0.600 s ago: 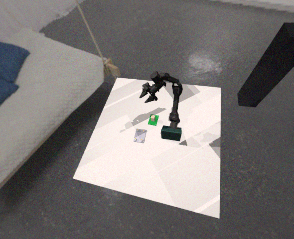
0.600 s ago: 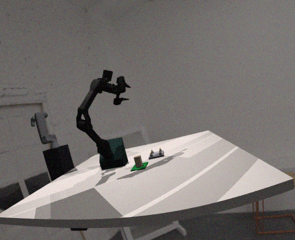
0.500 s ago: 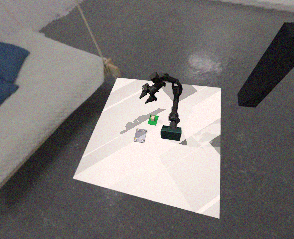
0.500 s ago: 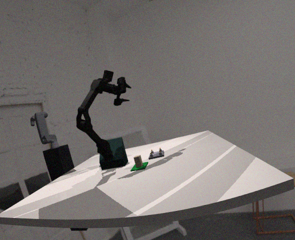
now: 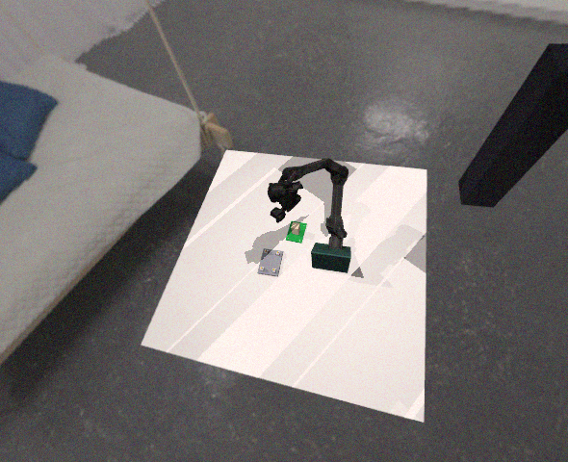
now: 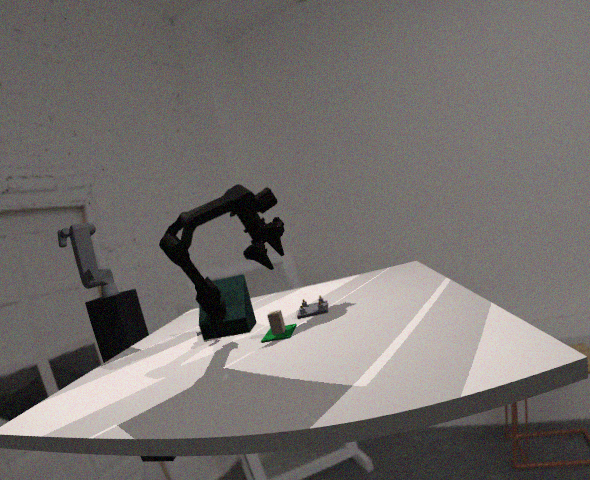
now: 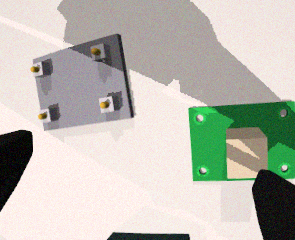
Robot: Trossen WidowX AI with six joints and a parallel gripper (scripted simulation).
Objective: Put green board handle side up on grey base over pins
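Now: the green board 200 mm below my gripper tip, 40 mm to the right of it and 40 mm behind it. The rest, counted from my gripper tip: grey base 220 mm below, 160 mm to the left, 60 mm ahead.
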